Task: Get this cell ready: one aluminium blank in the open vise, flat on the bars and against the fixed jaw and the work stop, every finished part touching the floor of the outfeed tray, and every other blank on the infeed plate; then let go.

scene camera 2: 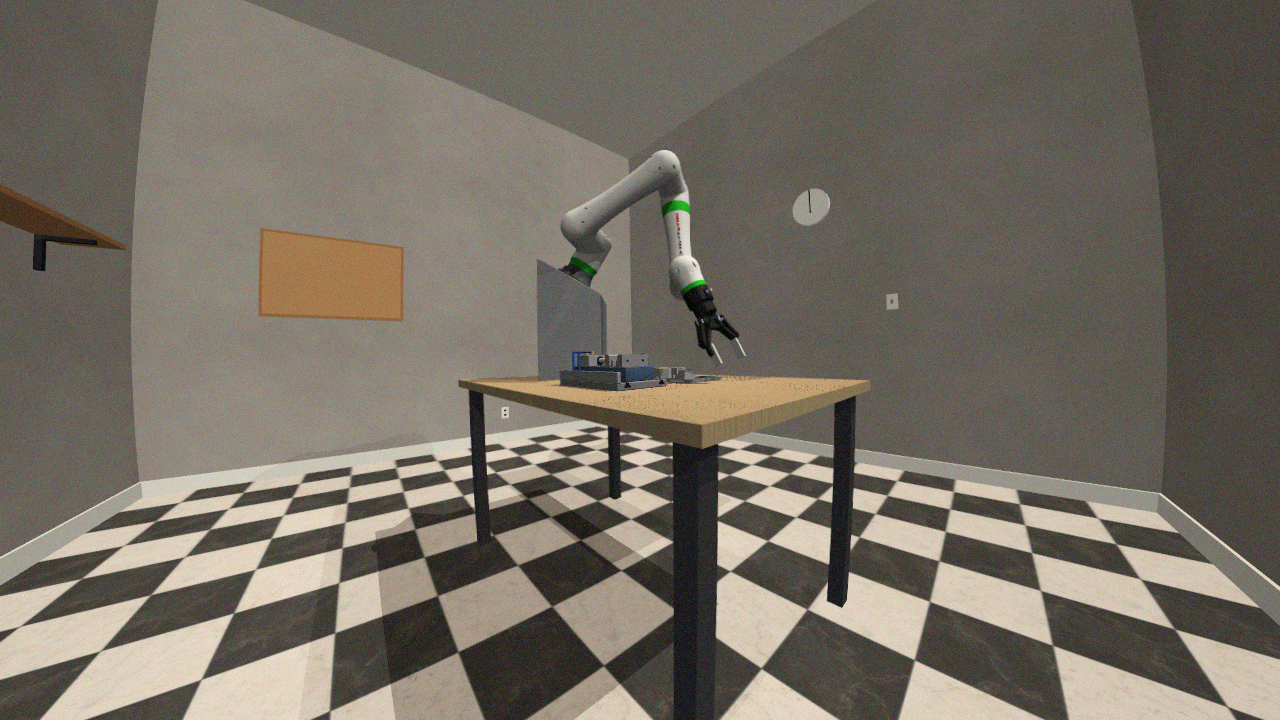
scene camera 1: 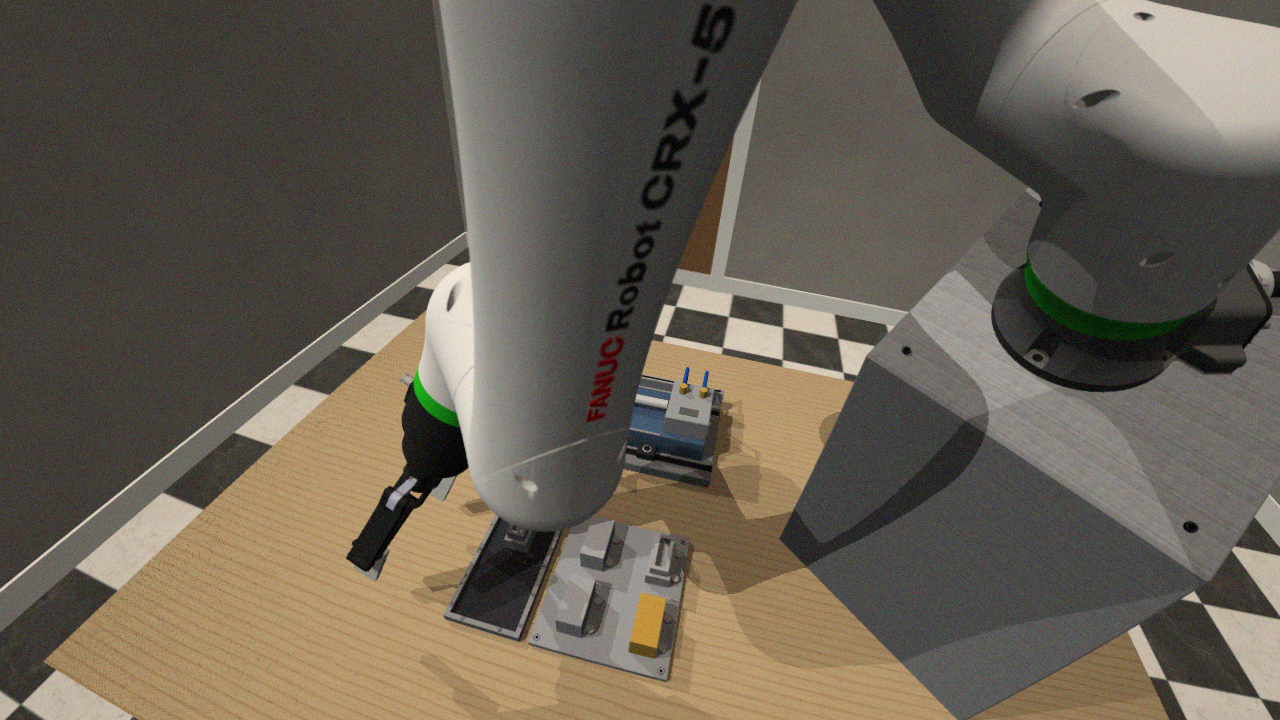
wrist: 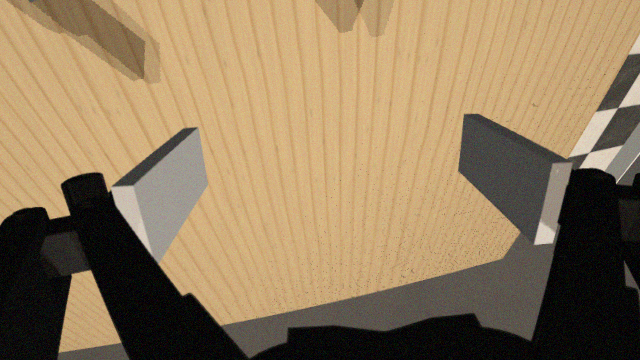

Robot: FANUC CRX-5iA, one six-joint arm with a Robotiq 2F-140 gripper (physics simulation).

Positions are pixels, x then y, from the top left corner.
Labels:
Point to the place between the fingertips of my gripper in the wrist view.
At 333, 149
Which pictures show my gripper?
Scene camera 2, scene camera 1 and the wrist view: all of them.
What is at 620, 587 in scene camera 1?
A grey infeed plate.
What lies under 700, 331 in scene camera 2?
My gripper.

